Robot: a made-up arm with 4 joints.
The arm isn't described. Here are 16 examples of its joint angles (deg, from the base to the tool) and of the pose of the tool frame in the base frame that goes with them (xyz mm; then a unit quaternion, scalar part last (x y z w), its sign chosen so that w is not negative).
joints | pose
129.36 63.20 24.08 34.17 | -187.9 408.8 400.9 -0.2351 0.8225 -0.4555 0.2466
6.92 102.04 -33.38 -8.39 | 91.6 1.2 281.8 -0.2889 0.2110 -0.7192 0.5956
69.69 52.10 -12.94 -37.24 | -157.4 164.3 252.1 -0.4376 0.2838 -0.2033 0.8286
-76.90 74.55 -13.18 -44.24 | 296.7 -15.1 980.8 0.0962 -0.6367 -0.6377 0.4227
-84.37 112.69 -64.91 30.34 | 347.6 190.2 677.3 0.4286 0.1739 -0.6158 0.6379
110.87 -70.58 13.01 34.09 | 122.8 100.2 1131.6 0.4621 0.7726 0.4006 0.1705
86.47 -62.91 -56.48 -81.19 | -341.0 424.9 666.7 0.3797 -0.2071 0.3871 0.8143
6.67 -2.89 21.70 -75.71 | 232.6 515.0 736.2 0.1484 -0.5323 -0.1821 0.8133
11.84 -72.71 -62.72 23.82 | -175.5 -6.9 314.8 -0.4683 -0.0708 0.4817 0.7373
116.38 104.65 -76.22 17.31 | -324.0 181.4 947.3 0.7120 -0.6427 0.1162 0.2580
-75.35 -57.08 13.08 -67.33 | -89.9 548.7 459.7 0.1018 -0.8216 0.4255 0.3654
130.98 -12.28 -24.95 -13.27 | -281.0 359.6 923.3 0.0202 0.8196 0.2298 0.5243
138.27 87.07 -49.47 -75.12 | -357.0 -207.1 804.9 -0.5677 0.5310 0.4798 0.4069
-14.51 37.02 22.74 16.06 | 166.5 504.0 733.2 0.2563 -0.0567 -0.2351 0.9358
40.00 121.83 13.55 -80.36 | 128.8 -390.5 613.4 -0.7322 -0.2811 -0.5147 0.3463
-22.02 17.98 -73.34 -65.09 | 312.5 -31.6 433.5 -0.5943 -0.5121 0.0420 0.6188
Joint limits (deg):
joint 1: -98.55..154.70
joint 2: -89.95..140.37
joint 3: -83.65..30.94
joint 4: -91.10..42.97
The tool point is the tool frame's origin. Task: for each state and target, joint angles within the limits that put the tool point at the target. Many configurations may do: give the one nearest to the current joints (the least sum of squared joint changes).
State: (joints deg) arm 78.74 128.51 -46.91 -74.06
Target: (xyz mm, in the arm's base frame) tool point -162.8 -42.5 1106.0
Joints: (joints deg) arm 120.74 140.37 -83.49 -72.16
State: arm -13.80 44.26 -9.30 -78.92
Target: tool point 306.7 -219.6 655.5
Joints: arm -46.03 84.32 -50.31 -91.10
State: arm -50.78 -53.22 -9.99 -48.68
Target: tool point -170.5 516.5 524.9
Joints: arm -7.75 -21.48 8.72 -7.10
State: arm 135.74 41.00 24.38 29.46
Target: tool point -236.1 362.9 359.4
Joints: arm 131.28 61.23 30.94 11.32
